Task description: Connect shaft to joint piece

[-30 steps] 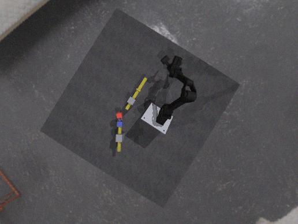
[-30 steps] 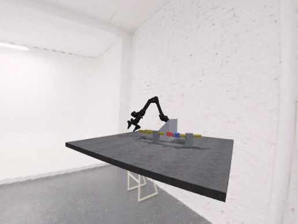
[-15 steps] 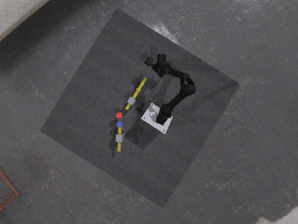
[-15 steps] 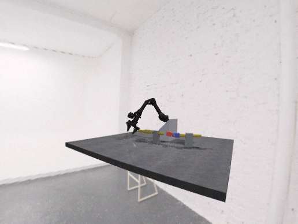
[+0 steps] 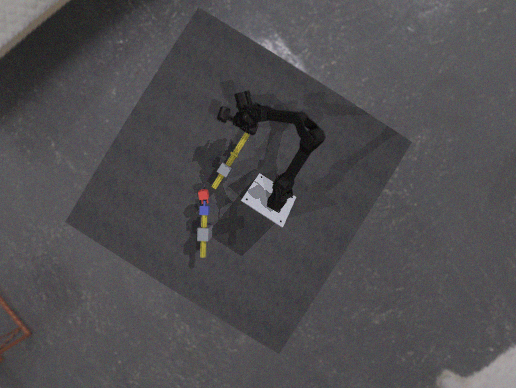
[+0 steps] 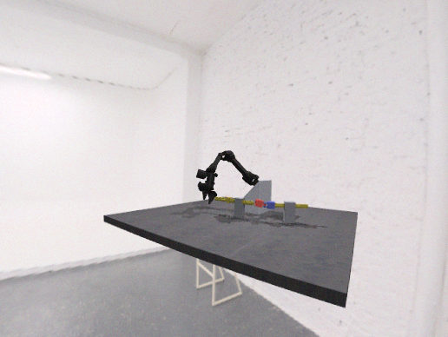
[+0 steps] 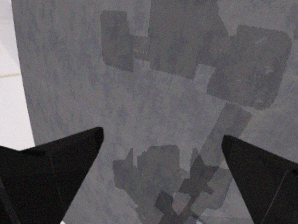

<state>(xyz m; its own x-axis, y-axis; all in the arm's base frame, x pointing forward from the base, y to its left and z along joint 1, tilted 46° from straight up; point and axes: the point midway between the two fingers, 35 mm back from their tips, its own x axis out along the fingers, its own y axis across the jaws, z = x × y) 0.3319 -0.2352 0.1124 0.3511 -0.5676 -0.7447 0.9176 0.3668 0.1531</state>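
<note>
Now: gripper tip 36 cm to the right of the red square joint piece, 5 cm past it and 2 cm below it.
</note>
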